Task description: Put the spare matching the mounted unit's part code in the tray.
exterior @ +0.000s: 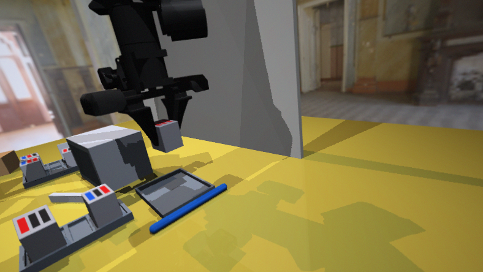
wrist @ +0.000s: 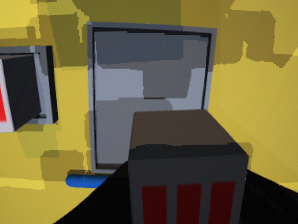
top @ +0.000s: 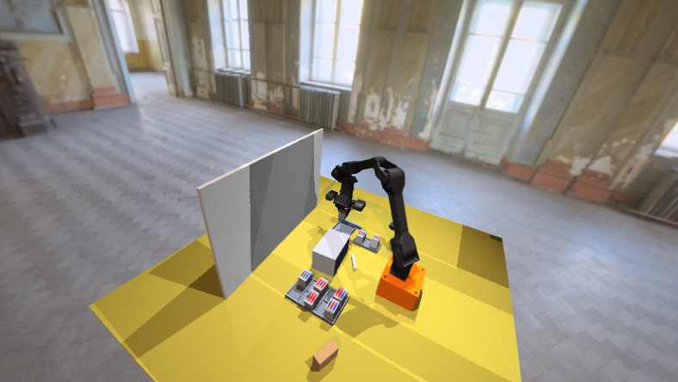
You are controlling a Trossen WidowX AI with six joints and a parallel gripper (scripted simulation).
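My gripper tip is now 90 mm above the grey tray and 10 mm past it. Round my gripper tip: blue rod 90 mm below, 70 mm to the right, 10 mm behind; then rack 150 mm behind, 90 mm below, 10 mm to the left; then spare 20 mm above.
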